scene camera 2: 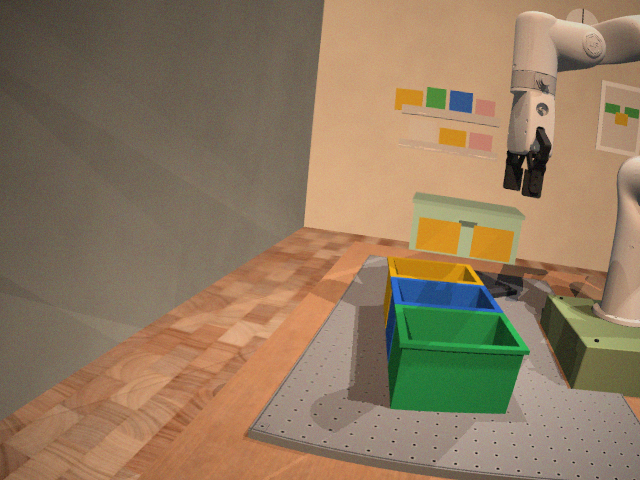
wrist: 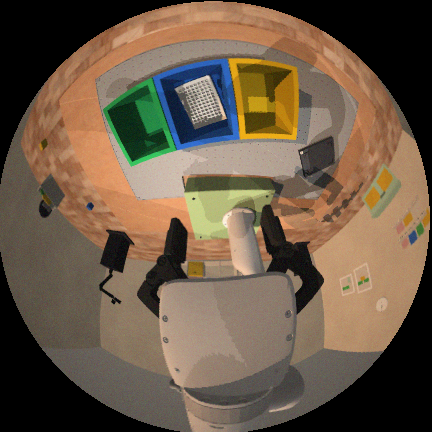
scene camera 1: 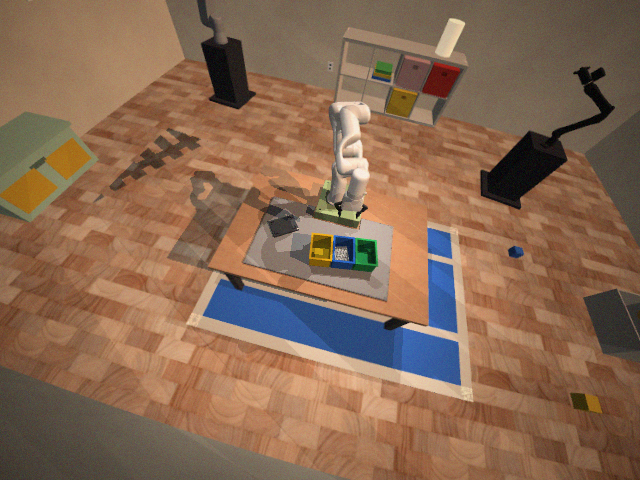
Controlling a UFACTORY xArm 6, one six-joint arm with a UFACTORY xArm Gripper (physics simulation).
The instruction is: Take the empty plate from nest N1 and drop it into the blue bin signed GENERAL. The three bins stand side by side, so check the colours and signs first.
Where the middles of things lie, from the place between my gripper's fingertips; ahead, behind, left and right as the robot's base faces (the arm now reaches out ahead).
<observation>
I see the pale gridded plate [wrist: 199,98] 26 cm below my hand, 10 cm ahead of it and 5 cm to the left of it. The rest, counted from my hand: dark nest [wrist: 320,153]: 37 cm to the right, 27 cm below, 4 cm ahead.
</observation>
